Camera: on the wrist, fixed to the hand. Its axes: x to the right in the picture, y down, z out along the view.
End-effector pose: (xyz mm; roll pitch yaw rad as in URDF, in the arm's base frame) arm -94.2 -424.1 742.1 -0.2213 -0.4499 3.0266
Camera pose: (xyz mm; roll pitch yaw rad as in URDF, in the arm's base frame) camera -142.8 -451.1 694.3 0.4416 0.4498 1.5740
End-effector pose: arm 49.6 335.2 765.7 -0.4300 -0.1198 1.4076
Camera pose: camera 35.6 365.8 700.6 0.0860 0.2551 -0.2291
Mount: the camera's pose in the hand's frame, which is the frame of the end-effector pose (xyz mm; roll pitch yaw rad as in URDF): 19.9 45.4 -54.0 -0.0886 0.6730 -1.6906
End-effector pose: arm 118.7 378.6 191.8 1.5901 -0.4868 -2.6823
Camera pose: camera 146.0 332.8 242.1 2.5104 0.8025 -1.5182
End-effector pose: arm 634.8 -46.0 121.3 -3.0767 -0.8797 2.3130
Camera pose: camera 688.7 -32.6 169.1 2.0843 -0.3646 -1.7328
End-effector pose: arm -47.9 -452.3 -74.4 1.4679 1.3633 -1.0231
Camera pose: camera 24.3 -458.5 -85.7 -1.6969 0.0809 1.5456
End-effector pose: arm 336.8 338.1 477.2 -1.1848 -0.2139 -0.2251
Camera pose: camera 361.3 298.7 420.5 0.2774 -0.4709 -2.0156
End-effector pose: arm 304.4 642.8 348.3 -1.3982 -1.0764 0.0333
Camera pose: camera 362.9 599.3 340.2 1.1824 -0.2319 -2.2326
